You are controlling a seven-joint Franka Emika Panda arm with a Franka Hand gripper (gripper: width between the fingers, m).
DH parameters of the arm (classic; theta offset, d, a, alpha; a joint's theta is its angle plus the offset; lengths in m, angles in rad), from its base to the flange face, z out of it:
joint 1: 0 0.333 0 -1.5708
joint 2: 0 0 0 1.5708
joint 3: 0 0.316 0.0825 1.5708
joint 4: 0 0 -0.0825 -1.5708
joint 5: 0 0.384 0 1.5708
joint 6: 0 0 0.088 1.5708
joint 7: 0 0.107 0 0
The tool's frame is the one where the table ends.
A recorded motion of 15 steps. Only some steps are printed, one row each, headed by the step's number.
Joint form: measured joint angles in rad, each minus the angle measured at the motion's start. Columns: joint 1, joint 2, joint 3, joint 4, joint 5, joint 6, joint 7.
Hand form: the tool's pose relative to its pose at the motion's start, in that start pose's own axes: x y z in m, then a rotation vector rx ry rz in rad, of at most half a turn. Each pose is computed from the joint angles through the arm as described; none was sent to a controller.
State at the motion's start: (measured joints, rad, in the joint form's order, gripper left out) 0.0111 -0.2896 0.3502 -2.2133 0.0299 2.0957 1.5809
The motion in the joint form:
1: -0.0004 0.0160 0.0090 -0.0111 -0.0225 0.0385 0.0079
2: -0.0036 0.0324 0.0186 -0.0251 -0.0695 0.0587 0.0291
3: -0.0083 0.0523 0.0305 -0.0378 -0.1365 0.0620 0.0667
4: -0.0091 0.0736 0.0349 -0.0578 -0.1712 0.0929 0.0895
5: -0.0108 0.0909 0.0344 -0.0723 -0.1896 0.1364 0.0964
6: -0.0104 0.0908 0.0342 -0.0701 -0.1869 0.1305 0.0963
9: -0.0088 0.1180 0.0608 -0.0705 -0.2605 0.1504 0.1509
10: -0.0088 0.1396 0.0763 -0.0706 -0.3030 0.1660 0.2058
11: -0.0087 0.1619 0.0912 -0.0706 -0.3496 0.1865 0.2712
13: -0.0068 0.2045 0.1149 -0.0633 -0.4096 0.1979 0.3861
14: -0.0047 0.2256 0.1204 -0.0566 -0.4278 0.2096 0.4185
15: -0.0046 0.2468 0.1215 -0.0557 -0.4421 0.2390 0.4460
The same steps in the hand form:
1: -0.0030 -0.0028 0.0094 0.0124 0.0148 -0.0125
2: -0.0040 -0.0028 0.0220 0.0042 0.0499 -0.0238
3: -0.0046 -0.0012 0.0369 -0.0201 0.1008 -0.0323
4: -0.0053 -0.0003 0.0532 -0.0260 0.1198 -0.0373
5: -0.0045 -0.0016 0.0640 -0.0123 0.1238 -0.0442
6: -0.0045 -0.0016 0.0635 -0.0160 0.1223 -0.0423
9: -0.0173 -0.0038 0.0744 -0.0099 0.1673 -0.0660
10: -0.0248 -0.0055 0.0830 -0.0036 0.1885 -0.0576
11: -0.0325 -0.0074 0.0914 0.0102 0.2090 -0.0426
13: -0.0456 -0.0097 0.1066 0.0156 0.2302 0.0008
14: -0.0503 -0.0123 0.1124 0.0219 0.2293 0.0104
15: -0.0528 -0.0150 0.1196 0.0359 0.2192 0.0211

